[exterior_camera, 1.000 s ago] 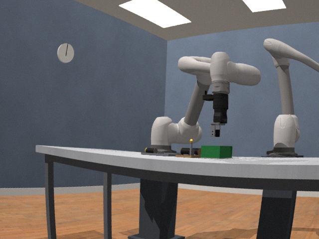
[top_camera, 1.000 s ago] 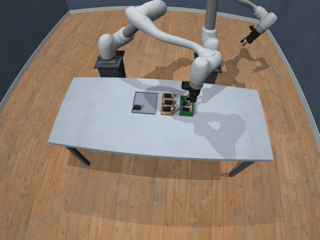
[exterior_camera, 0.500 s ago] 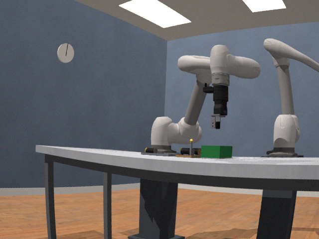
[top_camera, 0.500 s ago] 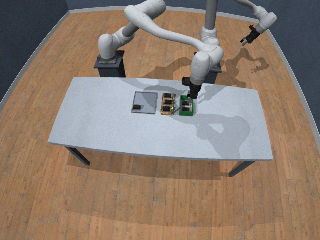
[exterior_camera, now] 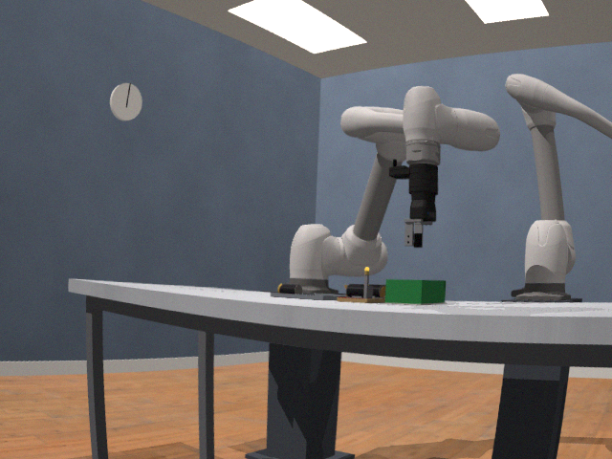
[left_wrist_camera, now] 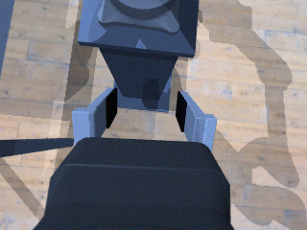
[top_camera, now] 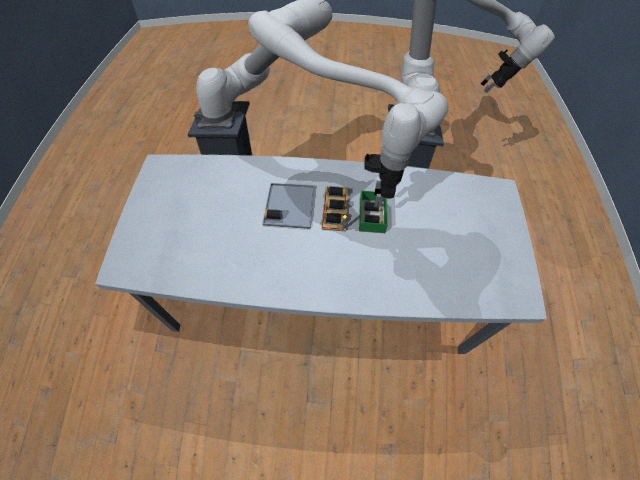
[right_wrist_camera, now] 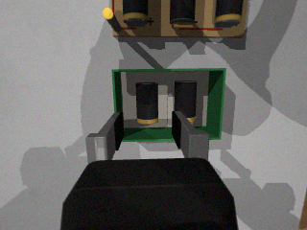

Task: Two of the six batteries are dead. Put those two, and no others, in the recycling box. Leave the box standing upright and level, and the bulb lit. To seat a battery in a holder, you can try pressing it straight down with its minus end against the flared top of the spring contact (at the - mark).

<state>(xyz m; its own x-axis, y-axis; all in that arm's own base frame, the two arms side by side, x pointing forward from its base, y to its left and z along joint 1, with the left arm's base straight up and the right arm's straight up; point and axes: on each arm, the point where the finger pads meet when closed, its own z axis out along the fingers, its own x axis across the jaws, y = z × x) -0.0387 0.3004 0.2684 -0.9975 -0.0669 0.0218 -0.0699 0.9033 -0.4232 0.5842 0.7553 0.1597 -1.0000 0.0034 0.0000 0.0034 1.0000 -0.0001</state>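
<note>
The green recycling box lies 140 mm below my right hand and 30 mm behind it. Also, from my right hand: grey tray (320 mm to the right, 160 mm below, 60 mm behind).
</note>
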